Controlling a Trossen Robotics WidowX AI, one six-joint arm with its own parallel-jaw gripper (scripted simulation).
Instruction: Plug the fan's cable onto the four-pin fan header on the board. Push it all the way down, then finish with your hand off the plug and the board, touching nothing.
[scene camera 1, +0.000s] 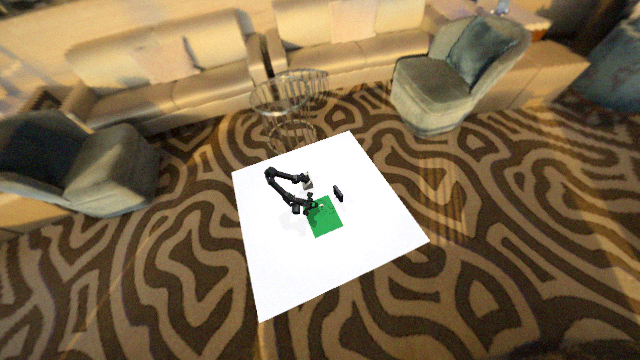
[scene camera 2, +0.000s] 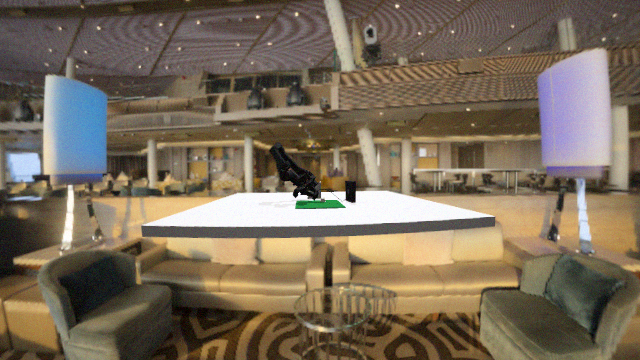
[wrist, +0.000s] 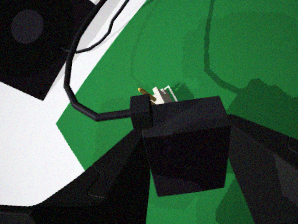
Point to a green board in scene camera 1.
322, 220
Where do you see a green board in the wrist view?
At 238, 57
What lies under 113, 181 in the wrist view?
My gripper.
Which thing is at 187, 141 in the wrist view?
A black fan plug.
